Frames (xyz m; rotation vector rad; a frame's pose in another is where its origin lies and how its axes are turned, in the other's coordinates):
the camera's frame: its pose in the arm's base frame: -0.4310 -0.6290 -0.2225 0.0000 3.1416 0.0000
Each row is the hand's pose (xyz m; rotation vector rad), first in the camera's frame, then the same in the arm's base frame.
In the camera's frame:
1: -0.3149 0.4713 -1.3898 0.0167 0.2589 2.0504
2: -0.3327 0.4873 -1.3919 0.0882 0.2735 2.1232
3: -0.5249 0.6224 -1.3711 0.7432 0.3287 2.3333
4: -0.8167 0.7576 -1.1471 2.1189 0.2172 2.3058
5: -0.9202 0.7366 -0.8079 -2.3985 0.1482 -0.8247
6: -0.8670 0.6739 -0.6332 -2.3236 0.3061 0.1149
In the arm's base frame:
1: -0.1161 -0.1577 1.1673 -2.5082 -1.5066 0.0204
2: -0.0983 -0.1417 1.1694 -2.5535 -1.4061 0.1061
3: 0.0939 -0.0066 1.1486 -2.5974 -0.9588 0.8273
4: 0.3857 0.1286 0.9246 -2.2112 -0.0038 2.0320
5: 0.4892 0.1076 0.5854 0.9410 -0.8982 -2.7367
6: 0.4360 0.0449 0.4107 -0.1319 -1.1312 -2.6675

